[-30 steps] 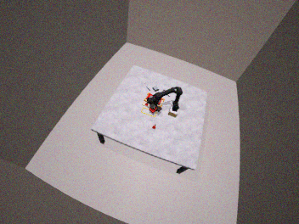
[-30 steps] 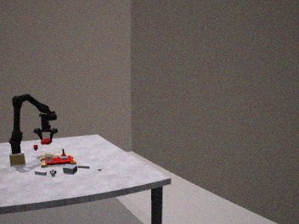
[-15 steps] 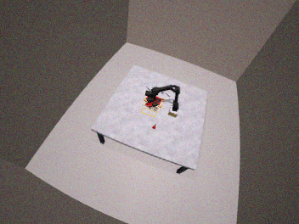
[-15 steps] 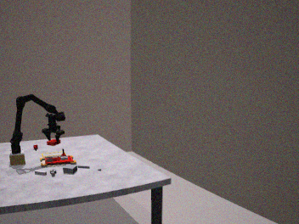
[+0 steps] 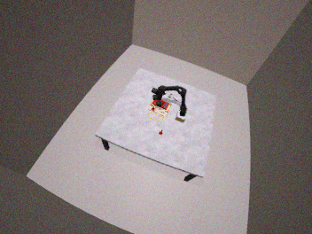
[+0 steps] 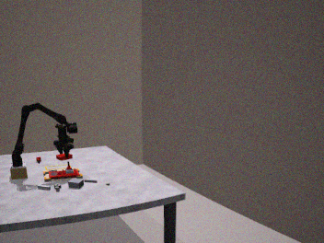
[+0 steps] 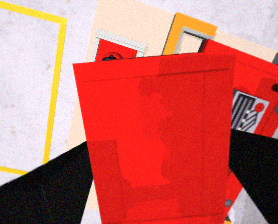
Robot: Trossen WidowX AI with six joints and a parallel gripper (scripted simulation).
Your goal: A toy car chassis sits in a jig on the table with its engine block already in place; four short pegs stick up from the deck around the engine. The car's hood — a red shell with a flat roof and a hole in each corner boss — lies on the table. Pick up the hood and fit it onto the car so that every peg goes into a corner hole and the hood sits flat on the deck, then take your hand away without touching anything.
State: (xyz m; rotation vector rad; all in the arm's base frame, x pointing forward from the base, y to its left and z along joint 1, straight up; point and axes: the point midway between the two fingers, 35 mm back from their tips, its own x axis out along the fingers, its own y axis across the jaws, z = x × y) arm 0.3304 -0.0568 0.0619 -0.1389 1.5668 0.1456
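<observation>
Right now my gripper tip is 80 mm to the left of the grey engine part and 80 mm above it. From my gripper tip the other things lie so: jig 40 mm behind, 50 mm to the right, 100 mm below; then red hood 10 mm above.
</observation>
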